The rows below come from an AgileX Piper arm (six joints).
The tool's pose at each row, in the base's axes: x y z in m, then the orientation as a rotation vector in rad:
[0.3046 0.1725 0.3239 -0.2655 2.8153 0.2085]
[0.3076 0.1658 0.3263 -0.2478 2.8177 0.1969]
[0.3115 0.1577 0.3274 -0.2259 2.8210 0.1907]
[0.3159 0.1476 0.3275 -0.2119 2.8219 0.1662]
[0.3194 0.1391 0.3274 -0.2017 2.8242 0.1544]
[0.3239 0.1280 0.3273 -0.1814 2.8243 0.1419]
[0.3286 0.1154 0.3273 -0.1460 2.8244 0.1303]
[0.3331 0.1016 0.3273 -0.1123 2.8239 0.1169]
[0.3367 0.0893 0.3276 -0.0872 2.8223 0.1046]
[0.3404 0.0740 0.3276 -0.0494 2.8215 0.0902]
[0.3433 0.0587 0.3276 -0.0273 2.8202 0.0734]
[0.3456 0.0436 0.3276 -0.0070 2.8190 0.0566]
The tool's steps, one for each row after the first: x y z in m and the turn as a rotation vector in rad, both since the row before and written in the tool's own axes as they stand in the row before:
[-0.0025 -0.0069 -0.0026 0.0099 0.0001 0.0110]
[-0.0028 -0.0085 -0.0012 0.0066 0.0006 0.0146]
[-0.0028 -0.0106 -0.0004 0.0184 -0.0007 0.0069]
[-0.0022 -0.0089 0.0000 0.0092 0.0012 0.0059]
[-0.0029 -0.0116 0.0000 0.0109 -0.0019 0.0125]
[-0.0031 -0.0131 -0.0001 0.0119 -0.0029 0.0230]
[-0.0031 -0.0142 -0.0001 0.0130 -0.0030 0.0216]
[-0.0027 -0.0125 -0.0003 0.0113 -0.0032 0.0158]
[-0.0028 -0.0155 -0.0001 0.0141 -0.0027 0.0244]
[-0.0024 -0.0154 -0.0001 0.0141 -0.0023 0.0133]
[-0.0020 -0.0151 -0.0001 0.0139 -0.0019 0.0121]

